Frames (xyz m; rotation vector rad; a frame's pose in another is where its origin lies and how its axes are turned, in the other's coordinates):
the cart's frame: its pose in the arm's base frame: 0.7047 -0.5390 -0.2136 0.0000 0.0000 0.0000
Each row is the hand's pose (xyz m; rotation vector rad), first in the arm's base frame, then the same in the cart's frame.
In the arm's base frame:
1: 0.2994 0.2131 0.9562 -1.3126 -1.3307 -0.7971
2: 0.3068 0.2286 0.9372 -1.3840 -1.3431 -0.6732
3: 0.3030 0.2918 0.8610 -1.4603 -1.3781 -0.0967
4: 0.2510 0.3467 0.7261 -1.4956 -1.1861 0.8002
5: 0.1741 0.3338 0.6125 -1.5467 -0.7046 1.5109
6: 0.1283 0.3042 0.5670 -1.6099 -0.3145 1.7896
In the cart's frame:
1: -0.4053 0.7521 1.1698 -1.3126 -1.3307 -0.7971
2: -0.3979 0.7676 1.1508 -1.3840 -1.3431 -0.6732
3: -0.4017 0.8308 1.0746 -1.4603 -1.3781 -0.0967
4: -0.4537 0.8857 0.9397 -1.4956 -1.1861 0.8002
5: -0.5306 0.8728 0.8261 -1.5467 -0.7046 1.5109
6: -0.5764 0.8432 0.7806 -1.6099 -0.3145 1.7896

